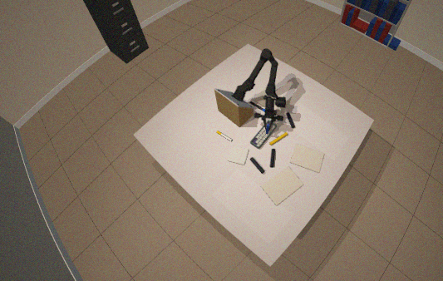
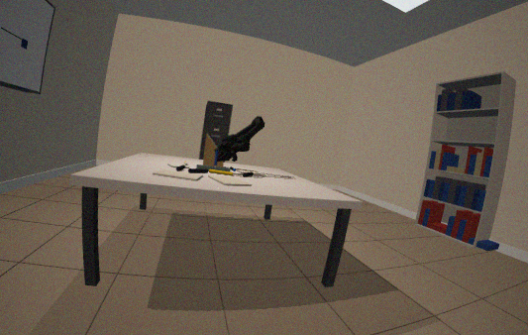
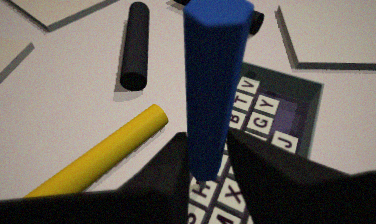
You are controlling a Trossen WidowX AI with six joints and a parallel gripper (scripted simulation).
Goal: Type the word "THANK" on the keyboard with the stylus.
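My gripper tip is now 80 mm short of the yellow pen, 60 mm above it and 30 mm to the right of it. From my gripper tip the other things lie so: blue stylus: 20 mm below.
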